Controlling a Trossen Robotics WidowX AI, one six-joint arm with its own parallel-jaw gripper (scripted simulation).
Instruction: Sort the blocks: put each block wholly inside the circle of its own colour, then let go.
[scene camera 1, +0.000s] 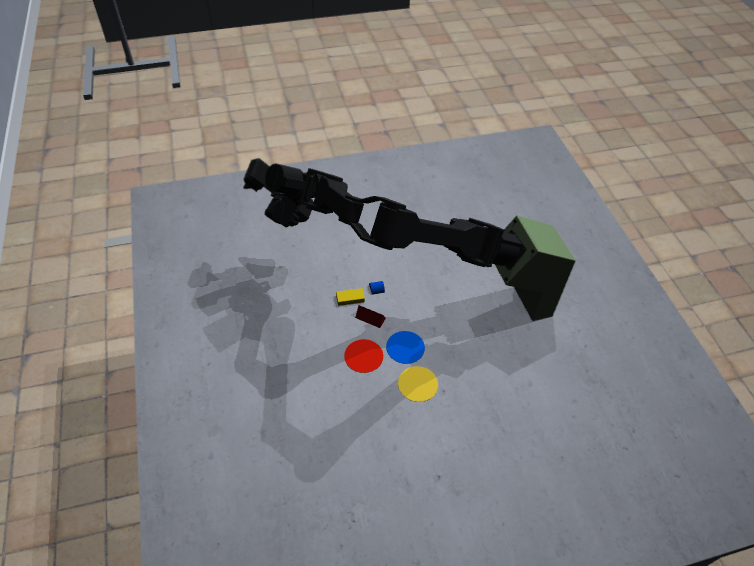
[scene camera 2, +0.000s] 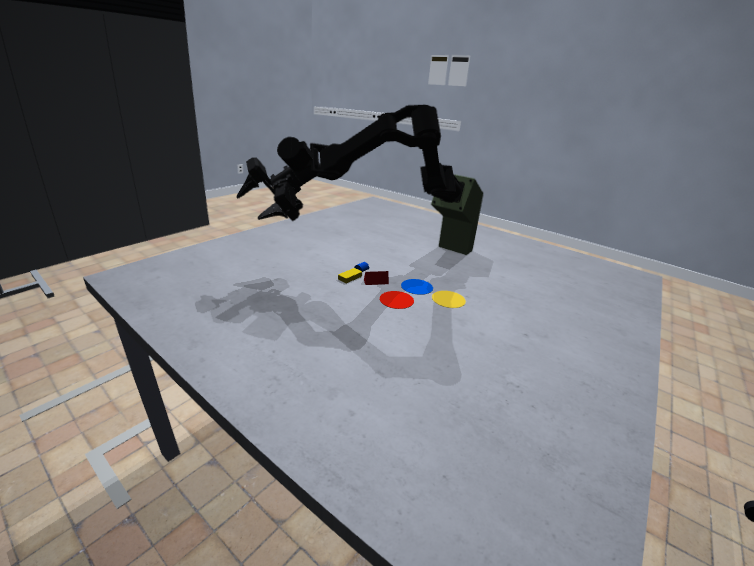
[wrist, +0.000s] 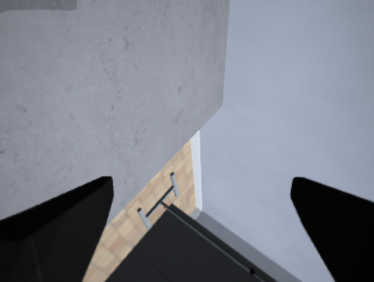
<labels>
my gripper: scene camera 1 257, 195; scene camera 2; wrist
same spot on my gripper: (wrist: 64, 231) = (scene camera 2: 270, 212)
</labels>
